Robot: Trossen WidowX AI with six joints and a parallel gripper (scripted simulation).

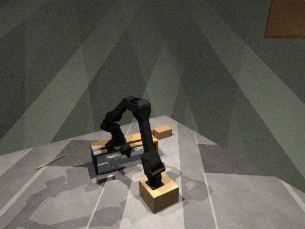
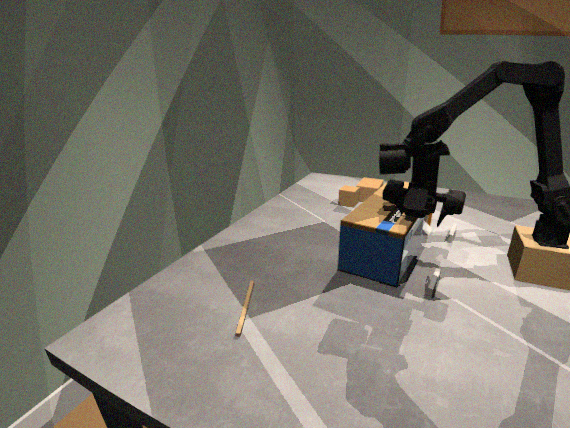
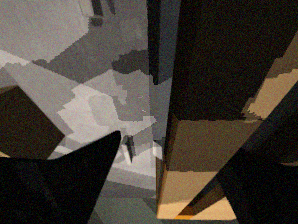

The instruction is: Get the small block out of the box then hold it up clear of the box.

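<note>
Now: the blue block 50 mm to the right of my gripper tip and 40 mm ahead of it. Round my gripper tip: box: 30 mm below, 30 mm ahead, 10 mm to the right; then thin wooden stick: 350 mm to the left, 320 mm ahead, 80 mm below.
</note>
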